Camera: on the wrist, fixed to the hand. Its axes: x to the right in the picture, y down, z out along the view.
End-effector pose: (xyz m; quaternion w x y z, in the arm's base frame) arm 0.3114 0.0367 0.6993 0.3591 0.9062 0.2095 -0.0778
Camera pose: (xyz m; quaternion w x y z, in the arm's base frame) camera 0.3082 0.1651 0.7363 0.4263 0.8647 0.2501 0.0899
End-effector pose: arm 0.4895 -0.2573 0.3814 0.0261 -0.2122 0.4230 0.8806
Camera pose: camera 0.5186 -0.3078 0.2611 0.0792 0.3343 -0.3230 -0.8818
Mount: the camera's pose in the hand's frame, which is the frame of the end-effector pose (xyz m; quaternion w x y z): 0.0279 -0.0625 -0.1148 0.9820 -0.1141 0.1492 0.0199
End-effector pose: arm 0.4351 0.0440 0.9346 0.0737 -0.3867 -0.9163 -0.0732
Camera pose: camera 0.3799 -0.0016 1.0474 0.1664 -0.3955 -0.8728 -0.2327
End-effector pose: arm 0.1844 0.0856 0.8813 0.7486 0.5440 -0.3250 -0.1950
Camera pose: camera 0.2884 0.1258 0.8075 0.8496 0.4714 -0.1960 -0.1325
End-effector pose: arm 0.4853 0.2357 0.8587 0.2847 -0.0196 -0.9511 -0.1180
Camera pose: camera 0.5171 0.1471 0.9536 0.4216 -0.0531 -0.8777 -0.2217
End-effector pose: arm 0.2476 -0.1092 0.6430 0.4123 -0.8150 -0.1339 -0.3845
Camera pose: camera 0.1735 -0.1619 0.7410 0.3395 -0.7927 -0.0099 -0.5063
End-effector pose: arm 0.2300 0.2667 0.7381 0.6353 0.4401 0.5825 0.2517
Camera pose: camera 0.1130 0.2901 0.6779 0.5822 0.3337 0.6293 0.3919
